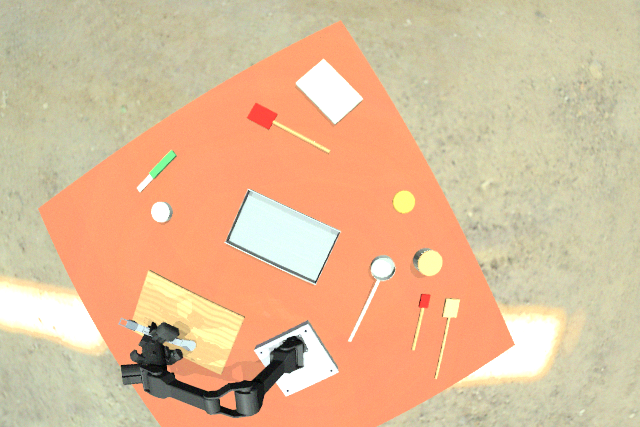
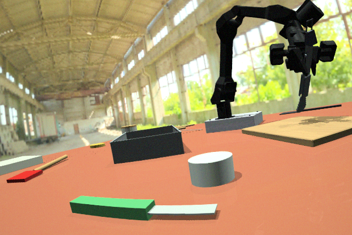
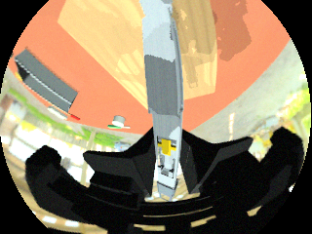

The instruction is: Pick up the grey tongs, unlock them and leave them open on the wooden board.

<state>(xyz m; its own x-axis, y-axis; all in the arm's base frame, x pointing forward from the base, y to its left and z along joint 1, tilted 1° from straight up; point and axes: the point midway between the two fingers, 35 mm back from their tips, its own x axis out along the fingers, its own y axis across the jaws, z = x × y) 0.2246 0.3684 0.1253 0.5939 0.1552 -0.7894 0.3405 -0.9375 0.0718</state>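
Right now my gripper tip is 60 mm past the wooden board, 40 mm to the left of it and 130 mm above it. The rest, counted from my gripper tip: green-white tool 440 mm ahead, 160 mm to the right, 130 mm below; then roasting tin 90 mm ahead, 480 mm to the right, 110 mm below; then red spatula 410 mm ahead, 610 mm to the right, 130 mm below.
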